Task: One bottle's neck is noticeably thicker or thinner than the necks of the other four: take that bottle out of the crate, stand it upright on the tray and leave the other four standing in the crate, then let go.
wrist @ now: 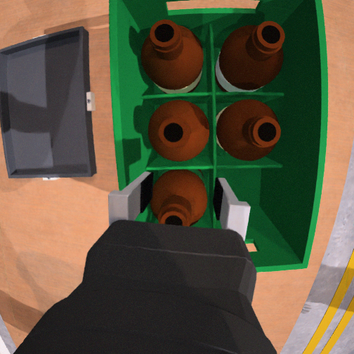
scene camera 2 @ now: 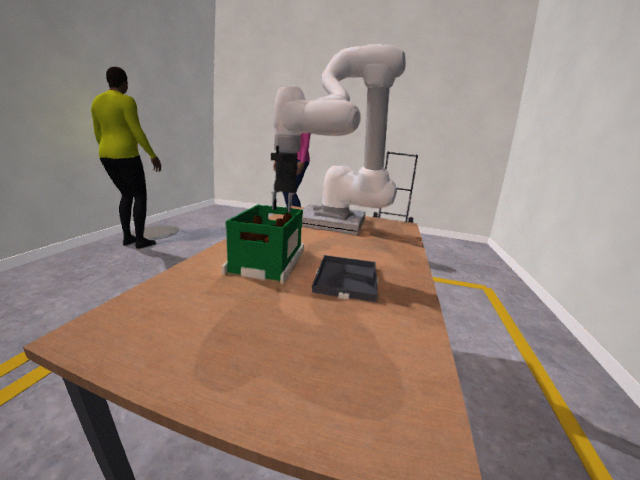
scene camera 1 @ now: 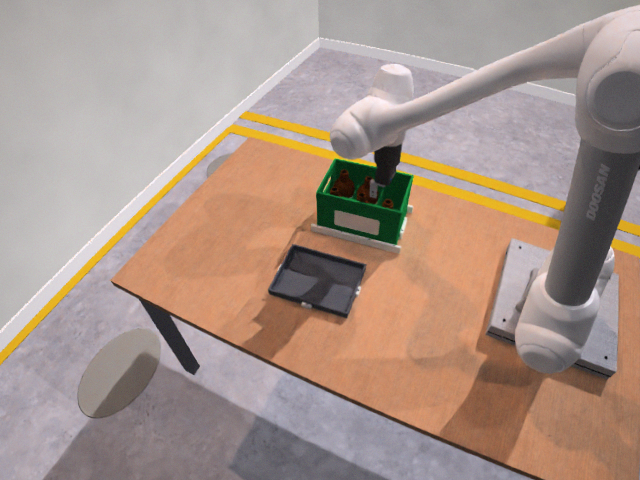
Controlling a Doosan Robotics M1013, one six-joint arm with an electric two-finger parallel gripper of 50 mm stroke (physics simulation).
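Places are measured from the arm's base along level axes (x back, y right, z up), in metres.
Pixels of known places: gripper, fingertip midpoint: (scene camera 2: 281,210) (scene camera 1: 376,191); arm's base, origin of the base link: (scene camera 2: 334,214).
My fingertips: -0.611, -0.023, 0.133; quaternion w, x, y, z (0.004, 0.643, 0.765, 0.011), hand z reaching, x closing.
Observation:
Ahead of a thing's pixels: the offset from my fingertips to its top centre, as dx, dy, dz. "pt": to the spot under its first point.
The green crate {-0.050, +0.021, -0.010} (scene camera 1: 324,212) (scene camera 2: 253,257) (wrist: 322,125) stands on the table and holds five upright brown bottles. In the wrist view these are top left (wrist: 172,65), top right (wrist: 247,60), middle left (wrist: 175,149), middle right (wrist: 237,137) and bottom left (wrist: 178,192). The bottom-right compartment is empty. The neck openings look alike in size; I cannot tell which neck differs. My gripper (scene camera 1: 376,192) (scene camera 2: 282,206) (wrist: 183,187) is open and empty, its fingertips near rim height. In the wrist view they flank the bottom-left bottle. The dark tray {pt -0.069, -0.303, -0.180} (scene camera 1: 302,279) (scene camera 2: 343,276) (wrist: 30,155) is empty.
White strips {pt -0.015, -0.077, -0.167} (scene camera 1: 356,239) (scene camera 2: 292,264) edge the crate's base. Small white clips (scene camera 1: 306,305) (scene camera 2: 343,296) (wrist: 90,101) sit at the tray's sides. The tray lies beside the crate's labelled long wall. Two people stand beyond the table in the second scene view.

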